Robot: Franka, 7 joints.
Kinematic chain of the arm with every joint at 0, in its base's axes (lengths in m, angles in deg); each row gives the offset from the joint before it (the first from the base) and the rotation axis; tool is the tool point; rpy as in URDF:
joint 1: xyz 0 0 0.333 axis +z
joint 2: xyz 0 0 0 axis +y
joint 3: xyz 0 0 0.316 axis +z
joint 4: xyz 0.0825 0 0 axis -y
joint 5: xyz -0.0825 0 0.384 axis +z
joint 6: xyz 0 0 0 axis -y
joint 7: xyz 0.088 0 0 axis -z
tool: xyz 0 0 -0.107 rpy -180 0 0
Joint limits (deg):
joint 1: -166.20..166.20
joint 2: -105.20..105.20
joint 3: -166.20..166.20
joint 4: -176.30..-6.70
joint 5: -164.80..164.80
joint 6: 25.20..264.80
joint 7: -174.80..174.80
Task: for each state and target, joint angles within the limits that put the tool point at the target. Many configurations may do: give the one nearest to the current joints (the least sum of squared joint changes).
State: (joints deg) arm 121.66 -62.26 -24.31 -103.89 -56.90 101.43 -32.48
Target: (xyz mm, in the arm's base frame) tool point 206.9 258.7 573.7
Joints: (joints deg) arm 114.73 -63.95 -34.42 -138.77 -50.39 87.58 -32.48
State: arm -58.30 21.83 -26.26 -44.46 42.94 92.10 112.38
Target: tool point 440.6 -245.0 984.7
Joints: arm -30.28 16.16 -9.39 -29.01 49.15 105.76 112.38
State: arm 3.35 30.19 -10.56 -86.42 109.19 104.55 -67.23
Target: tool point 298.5 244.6 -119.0
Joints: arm 20.81 67.18 4.67 -119.20 104.12 105.75 -67.23
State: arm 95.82 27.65 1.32 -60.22 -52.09 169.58 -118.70
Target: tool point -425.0 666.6 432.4
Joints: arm 112.27 43.35 9.89 -69.61 -53.54 169.01 -118.70
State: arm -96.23 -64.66 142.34 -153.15 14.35 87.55 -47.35
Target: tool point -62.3 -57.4 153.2
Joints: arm -113.00 -69.04 166.20 -172.25 34.38 81.09 -47.35
